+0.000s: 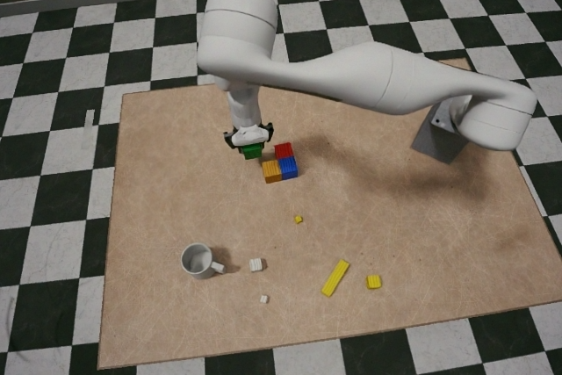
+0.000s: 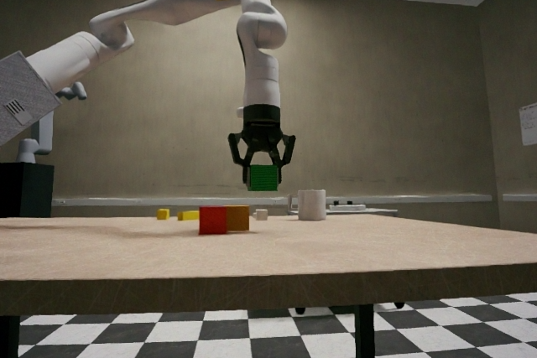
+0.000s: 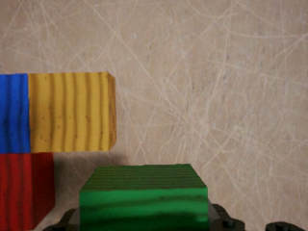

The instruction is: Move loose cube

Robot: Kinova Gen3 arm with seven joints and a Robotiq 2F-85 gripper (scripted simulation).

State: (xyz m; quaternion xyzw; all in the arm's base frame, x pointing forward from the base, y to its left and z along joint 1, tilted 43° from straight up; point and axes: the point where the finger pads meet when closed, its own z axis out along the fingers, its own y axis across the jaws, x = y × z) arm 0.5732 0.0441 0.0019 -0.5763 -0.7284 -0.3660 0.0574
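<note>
Right now the green cube is right at my hand. From my hand the other things lie so: red cube: 90 mm behind, 80 mm below, 30 mm to the right; then blue cube: 110 mm behind, 80 mm below, 20 mm to the left; then orange cube: 80 mm below, 60 mm behind, 30 mm to the left.
</note>
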